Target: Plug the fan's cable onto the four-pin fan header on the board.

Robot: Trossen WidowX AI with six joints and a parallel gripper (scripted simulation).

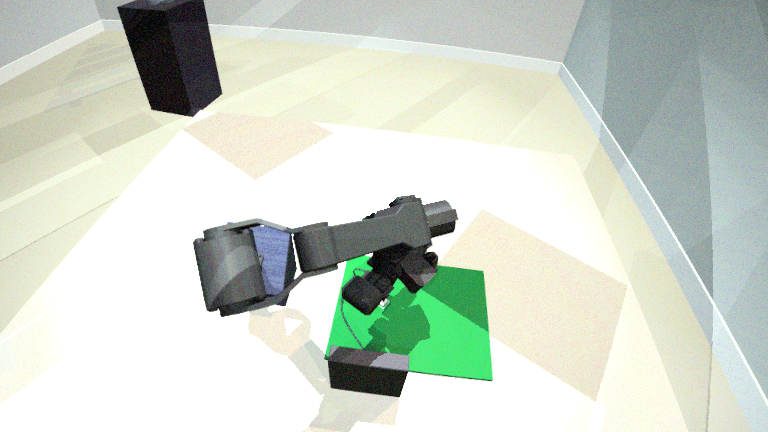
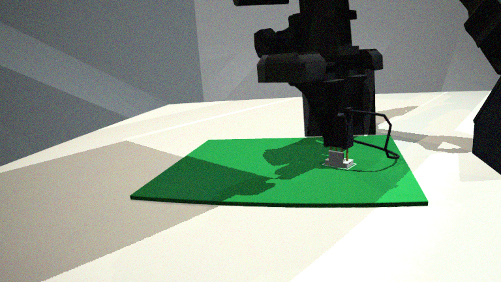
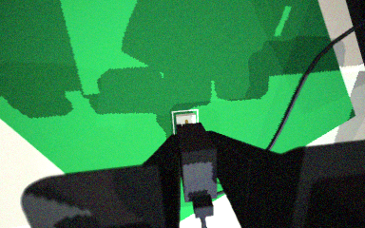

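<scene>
The green board lies 60 mm ahead of my gripper tip and 50 mm below it. From my gripper tip the other things lie so: black plug (10 mm behind, 10 mm above); fan (160 mm to the right, 20 mm above, 10 mm ahead).
</scene>
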